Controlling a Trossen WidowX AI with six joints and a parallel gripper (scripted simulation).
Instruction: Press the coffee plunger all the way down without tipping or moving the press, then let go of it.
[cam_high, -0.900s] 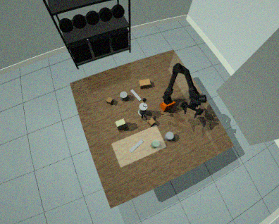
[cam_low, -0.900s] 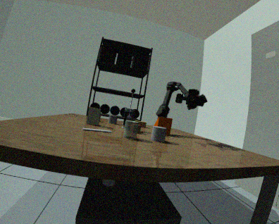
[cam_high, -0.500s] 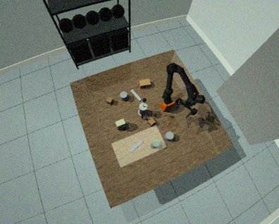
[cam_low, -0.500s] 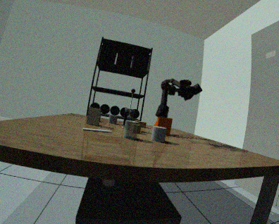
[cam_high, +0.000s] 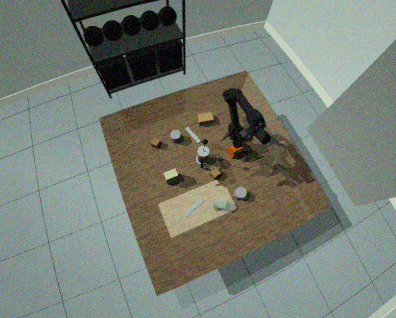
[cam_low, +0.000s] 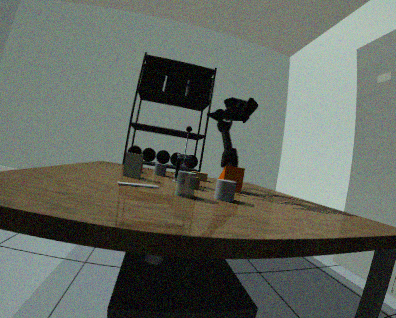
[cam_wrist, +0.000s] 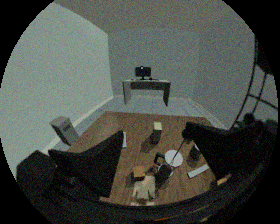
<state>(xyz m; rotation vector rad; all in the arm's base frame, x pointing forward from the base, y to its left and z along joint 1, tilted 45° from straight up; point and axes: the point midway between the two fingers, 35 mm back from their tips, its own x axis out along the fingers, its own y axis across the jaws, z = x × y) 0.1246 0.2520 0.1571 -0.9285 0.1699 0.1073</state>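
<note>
The coffee press lies 220 mm below my gripper tip, 90 mm to the right of it and 80 mm ahead of it.
</note>
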